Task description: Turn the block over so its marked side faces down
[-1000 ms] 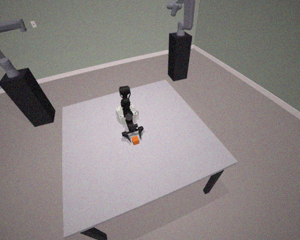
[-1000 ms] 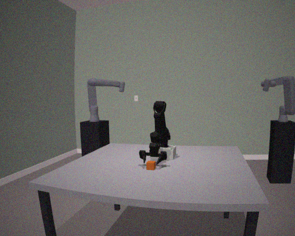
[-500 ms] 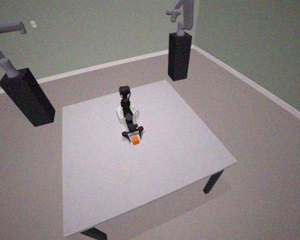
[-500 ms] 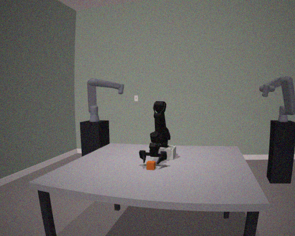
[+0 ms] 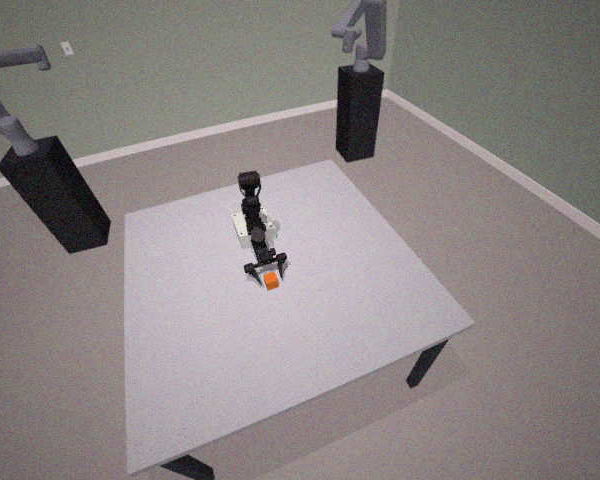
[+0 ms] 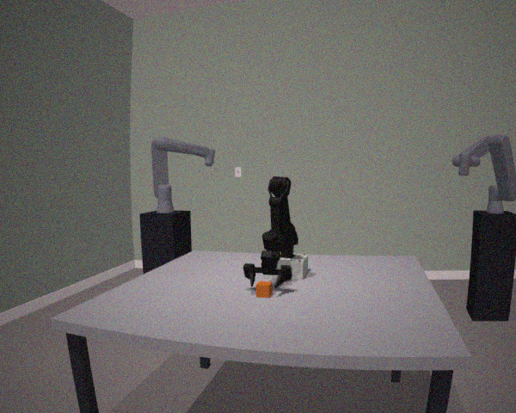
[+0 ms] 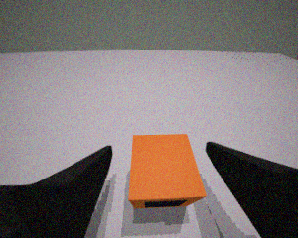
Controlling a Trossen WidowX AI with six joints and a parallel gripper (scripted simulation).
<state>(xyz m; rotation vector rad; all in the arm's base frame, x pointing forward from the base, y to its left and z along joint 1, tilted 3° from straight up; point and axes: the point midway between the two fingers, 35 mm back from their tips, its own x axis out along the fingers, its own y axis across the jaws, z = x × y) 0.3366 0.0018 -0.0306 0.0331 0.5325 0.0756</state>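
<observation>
Right now the orange block is 3 cm behind my gripper tip and 2 cm below it.
</observation>
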